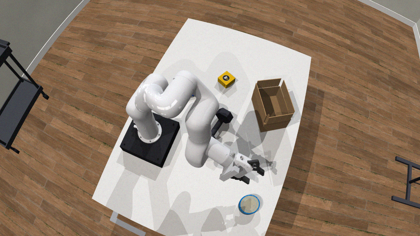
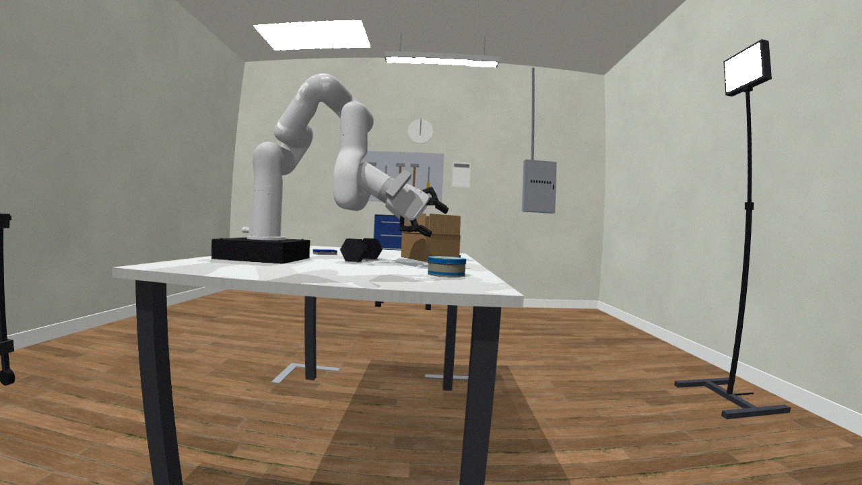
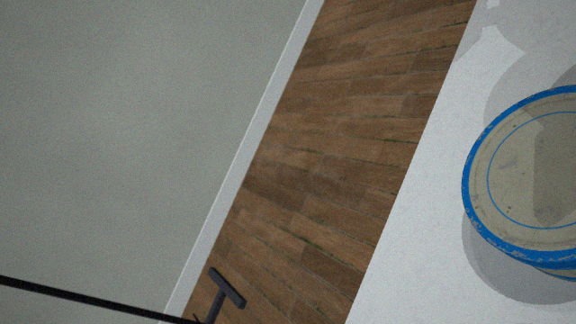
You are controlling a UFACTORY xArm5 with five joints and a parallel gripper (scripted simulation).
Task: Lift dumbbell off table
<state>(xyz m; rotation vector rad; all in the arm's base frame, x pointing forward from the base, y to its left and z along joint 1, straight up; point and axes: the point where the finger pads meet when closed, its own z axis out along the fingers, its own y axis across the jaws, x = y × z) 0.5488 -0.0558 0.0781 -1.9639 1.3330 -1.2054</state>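
Right now my hand is 25 cm past the black dumbbell, 21 cm to the right of it and 10 cm above it. From my hand the other things lie so: blue flat tin: 44 cm behind, 38 cm to the left, 13 cm below.
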